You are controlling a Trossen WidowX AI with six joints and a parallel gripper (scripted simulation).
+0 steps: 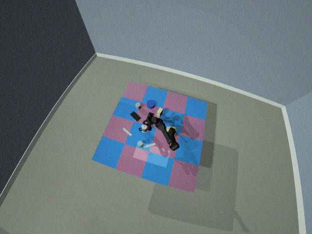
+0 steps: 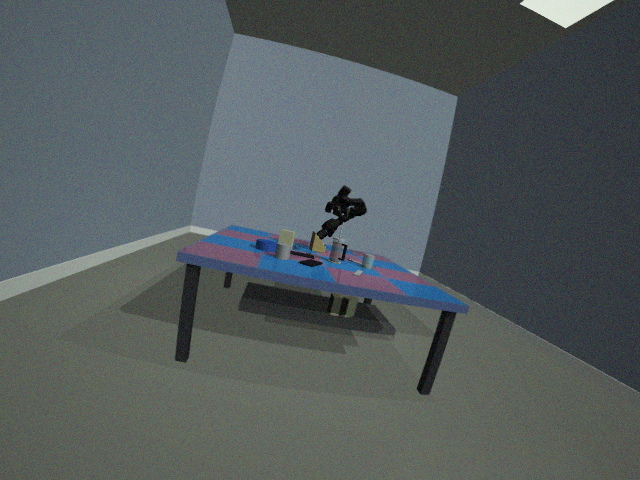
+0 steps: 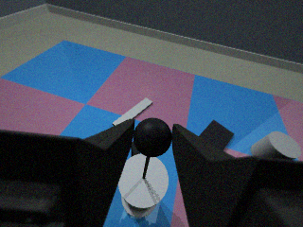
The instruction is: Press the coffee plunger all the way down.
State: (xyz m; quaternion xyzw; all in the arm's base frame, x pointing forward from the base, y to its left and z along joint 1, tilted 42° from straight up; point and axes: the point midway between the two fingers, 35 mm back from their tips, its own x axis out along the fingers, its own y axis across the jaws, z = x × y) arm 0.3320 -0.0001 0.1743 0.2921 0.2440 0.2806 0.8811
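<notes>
My gripper tip is now 10 mm short of the coffee press, 10 mm to the right of it and 130 mm above it. Round my gripper tip: pale cup: 50 mm behind, 190 mm to the left, 220 mm below; then blue disc: 90 mm ahead, 390 mm to the right, 230 mm below; then grey cylinder: 230 mm ahead, 280 mm to the right, 220 mm below.
</notes>
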